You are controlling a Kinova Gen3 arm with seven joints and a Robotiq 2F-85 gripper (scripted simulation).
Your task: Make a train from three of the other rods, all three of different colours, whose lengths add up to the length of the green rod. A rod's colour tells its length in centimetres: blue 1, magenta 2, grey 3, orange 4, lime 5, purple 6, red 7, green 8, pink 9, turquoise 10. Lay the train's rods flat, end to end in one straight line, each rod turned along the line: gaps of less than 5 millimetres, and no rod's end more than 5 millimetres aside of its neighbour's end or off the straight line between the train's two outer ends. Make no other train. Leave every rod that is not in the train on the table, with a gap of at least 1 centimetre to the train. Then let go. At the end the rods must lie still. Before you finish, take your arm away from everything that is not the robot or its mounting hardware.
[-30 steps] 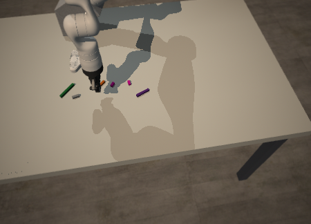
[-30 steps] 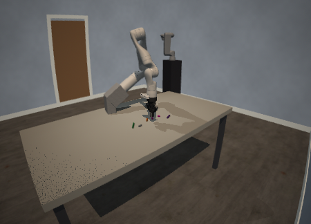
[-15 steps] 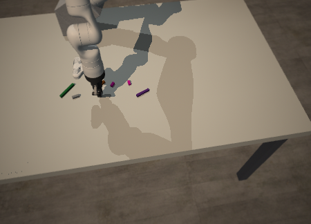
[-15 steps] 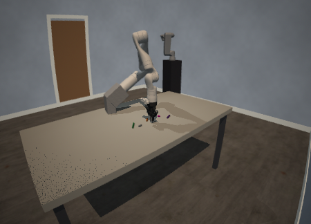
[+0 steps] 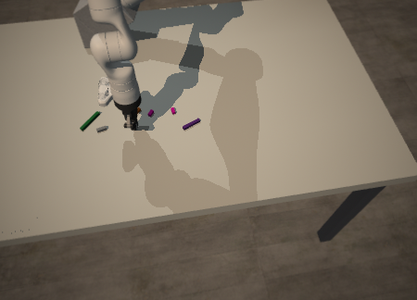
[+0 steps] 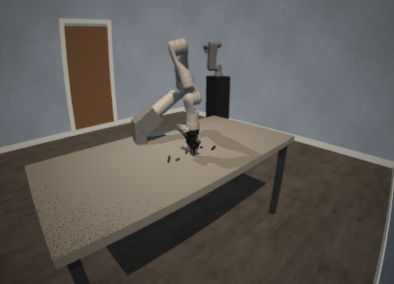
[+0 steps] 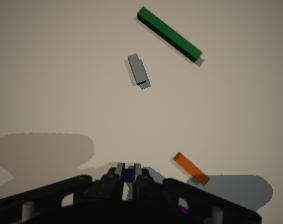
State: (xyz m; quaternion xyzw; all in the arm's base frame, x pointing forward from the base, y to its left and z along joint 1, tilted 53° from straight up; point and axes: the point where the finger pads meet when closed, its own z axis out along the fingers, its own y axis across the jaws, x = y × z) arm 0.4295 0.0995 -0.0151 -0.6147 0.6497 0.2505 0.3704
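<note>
The blue rod lies 20 mm below my hand. Round my hand: orange rod: 60 mm behind, 30 mm below, 10 mm to the right; then grey rod: 110 mm to the right, 30 mm below; then green rod: 150 mm to the right, 30 mm below, 30 mm behind.
</note>
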